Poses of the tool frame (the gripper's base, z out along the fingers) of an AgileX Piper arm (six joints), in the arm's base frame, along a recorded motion.
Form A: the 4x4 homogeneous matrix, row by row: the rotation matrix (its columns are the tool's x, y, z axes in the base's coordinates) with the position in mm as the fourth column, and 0 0 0 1 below. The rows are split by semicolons.
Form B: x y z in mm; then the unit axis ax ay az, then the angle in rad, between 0 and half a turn. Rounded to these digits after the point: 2 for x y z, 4 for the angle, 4 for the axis.
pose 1, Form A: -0.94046 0.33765 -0.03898 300.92; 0.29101 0.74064 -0.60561 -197.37; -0.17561 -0.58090 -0.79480 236.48; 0 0 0 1
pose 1, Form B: 300.92 -197.37 236.48 0.1687 0.9328 -0.3184 3.0683
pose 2, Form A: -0.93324 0.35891 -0.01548 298.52; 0.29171 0.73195 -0.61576 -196.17; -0.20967 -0.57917 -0.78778 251.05; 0 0 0 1
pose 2, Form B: 298.52 -196.17 251.05 0.1753 0.9304 -0.3220 3.0370
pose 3, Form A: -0.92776 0.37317 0.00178 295.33; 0.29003 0.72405 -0.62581 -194.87; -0.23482 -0.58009 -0.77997 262.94; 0 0 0 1
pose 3, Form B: 295.33 -194.87 262.94 0.1794 0.9281 -0.3261 3.0138
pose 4, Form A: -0.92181 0.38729 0.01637 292.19; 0.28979 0.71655 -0.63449 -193.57; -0.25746 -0.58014 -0.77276 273.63; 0 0 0 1
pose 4, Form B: 292.19 -193.57 273.63 0.1838 0.9260 -0.3297 2.9932
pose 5, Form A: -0.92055 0.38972 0.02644 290.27; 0.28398 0.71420 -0.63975 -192.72; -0.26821 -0.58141 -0.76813 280.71; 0 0 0 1
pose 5, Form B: 290.27 -192.72 280.71 0.1832 0.9253 -0.3321 2.9817
